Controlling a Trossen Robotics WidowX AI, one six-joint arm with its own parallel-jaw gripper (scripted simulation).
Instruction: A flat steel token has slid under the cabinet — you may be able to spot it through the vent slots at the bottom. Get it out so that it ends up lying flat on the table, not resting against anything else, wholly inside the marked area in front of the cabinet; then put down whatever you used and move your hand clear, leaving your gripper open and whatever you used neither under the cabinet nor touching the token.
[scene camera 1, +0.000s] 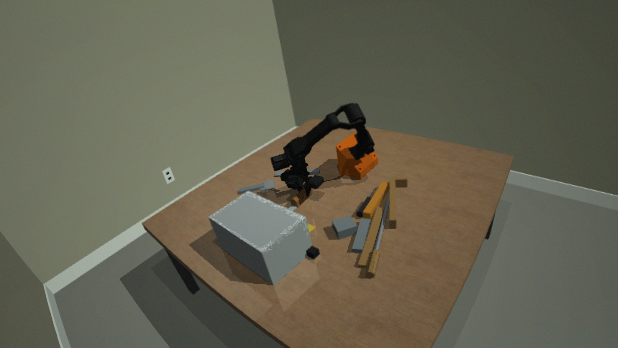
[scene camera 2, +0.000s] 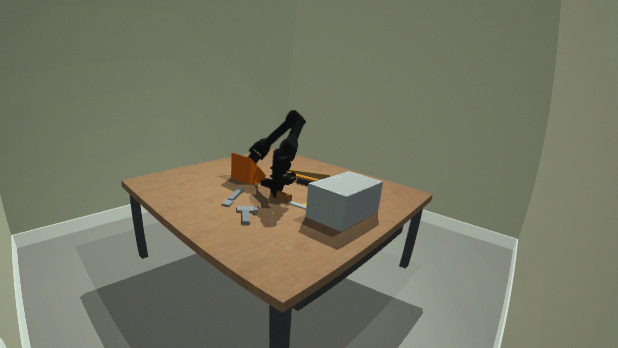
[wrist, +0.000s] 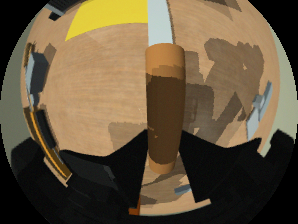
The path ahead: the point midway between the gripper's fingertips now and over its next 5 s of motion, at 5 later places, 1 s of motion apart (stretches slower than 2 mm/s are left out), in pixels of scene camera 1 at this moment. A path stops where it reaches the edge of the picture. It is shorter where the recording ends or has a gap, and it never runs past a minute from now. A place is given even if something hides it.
My gripper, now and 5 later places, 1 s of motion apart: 304, 195; 300, 199; 295, 204; 291, 208; 288, 211; 294, 213
